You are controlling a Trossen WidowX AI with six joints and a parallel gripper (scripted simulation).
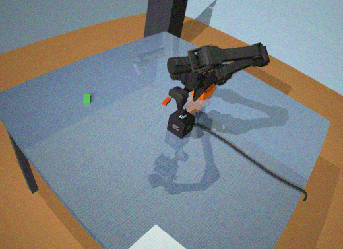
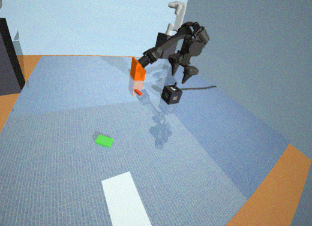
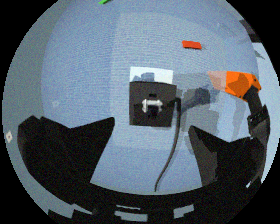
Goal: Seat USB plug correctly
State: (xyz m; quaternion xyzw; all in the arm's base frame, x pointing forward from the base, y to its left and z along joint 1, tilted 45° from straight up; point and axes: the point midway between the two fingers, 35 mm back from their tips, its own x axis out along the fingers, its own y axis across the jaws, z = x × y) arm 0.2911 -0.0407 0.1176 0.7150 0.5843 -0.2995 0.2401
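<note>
Now: the USB plug 40 mm below my gripper tip. From my gripper tip the other things lie so: green block (420 mm to the right, 130 mm below, 130 mm ahead); red-orange block (150 mm to the right, 130 mm below, 120 mm behind).
</note>
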